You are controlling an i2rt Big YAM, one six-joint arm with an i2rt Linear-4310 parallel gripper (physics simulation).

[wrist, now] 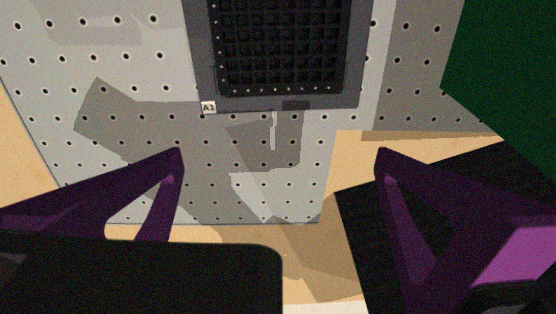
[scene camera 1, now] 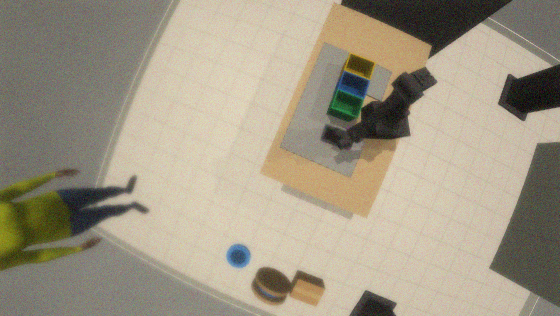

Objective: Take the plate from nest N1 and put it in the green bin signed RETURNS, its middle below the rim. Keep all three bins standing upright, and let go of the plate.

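Places are measured from the arm's base along level axes (x ahead, y left, z up), in millimetres.
Pixels of known places: gripper, fingertip midpoint: (wrist: 278, 158); arm's base at its link origin: (scene camera 1: 390, 118).
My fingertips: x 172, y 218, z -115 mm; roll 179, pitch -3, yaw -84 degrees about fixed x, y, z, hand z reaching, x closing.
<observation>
For each thing: its top centre in the pictures, then the offset to it from my fingertips. "pt": a spot on its surface instead. Level surfaces: height alone.
- black plate at a spot on its surface: (wrist: 282, 47) pt 67 mm down, 34 mm ahead, 2 mm right
- dark grey nest at a spot on its surface: (wrist: 206, 70) pt 81 mm down, 11 mm ahead, 47 mm left
- small dark shape at a spot on its surface: (scene camera 1: 330, 134) pt 70 mm down, 92 mm ahead, 6 mm left
- green bin at its top centre: (scene camera 1: 347, 103) 87 mm up, 102 mm ahead, 186 mm right
- blue bin at its top centre: (scene camera 1: 354, 84) 87 mm up, 118 mm ahead, 317 mm right
- yellow bin at its top centre: (scene camera 1: 360, 66) 87 mm up, 134 mm ahead, 447 mm right
- grey perforated board at its surface level: 93 mm down
- wooden table at its surface level: 106 mm down
The black plate (wrist: 282, 47) lies flat in the dark grey nest (wrist: 206, 70), which carries an A1 label at its near left corner. The far part of both is cut off at the top of the wrist view. In the scene view the nest and plate are a small dark shape (scene camera 1: 330, 134) partly under the arm. My gripper (scene camera 1: 343, 141) (wrist: 278, 158) is wide open with nothing between its purple fingers; in the wrist view its tips are below the nest's near edge. The green bin (scene camera 1: 346, 104) (wrist: 505, 60) stands upright beside the nest; its sign is not readable.
The blue bin (scene camera 1: 355, 83) and yellow bin (scene camera 1: 360, 65) stand upright in a row beyond the green bin, on the grey perforated board (scene camera 1: 305, 125). The robot's dark base (scene camera 1: 395, 127) is on the wooden table (scene camera 1: 280, 162). A person (scene camera 1: 45, 220) shows at the far left.
</observation>
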